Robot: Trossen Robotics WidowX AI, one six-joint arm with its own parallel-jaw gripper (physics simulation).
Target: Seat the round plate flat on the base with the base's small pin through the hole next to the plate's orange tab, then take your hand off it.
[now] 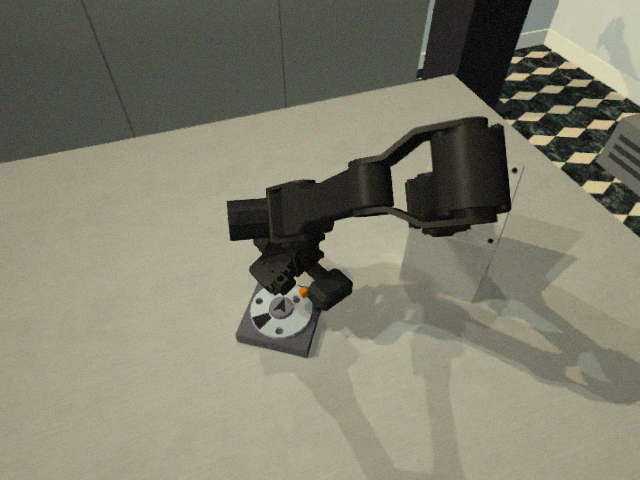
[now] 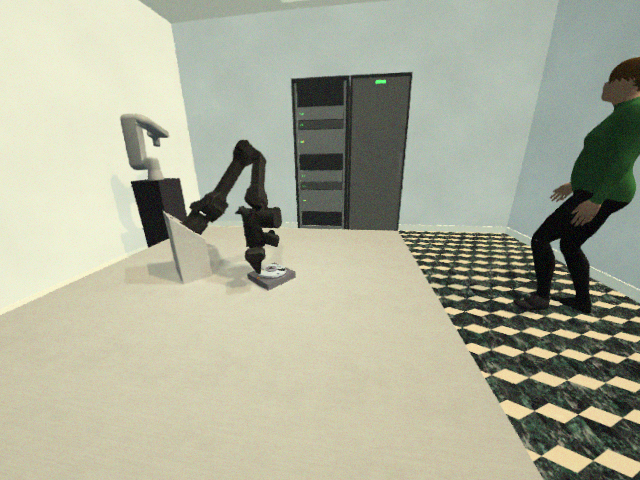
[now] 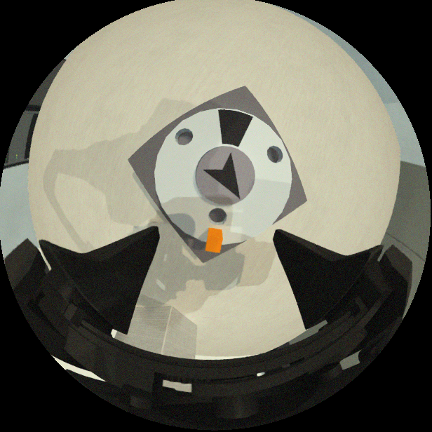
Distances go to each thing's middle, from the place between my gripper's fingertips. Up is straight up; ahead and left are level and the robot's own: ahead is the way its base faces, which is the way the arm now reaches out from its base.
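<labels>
The round hub point(image 3: 225, 175) is 4 cm ahead of my hand, 1 cm to the left of it and 1 cm below it, and the round white plate point(image 1: 260, 313) is likewise 4 cm ahead of my hand, 1 cm to the left and 1 cm below. The dark grey square base point(image 1: 299, 345) is 4 cm ahead of my hand too, and 1 cm to the left of it, but 3 cm below it.
</labels>
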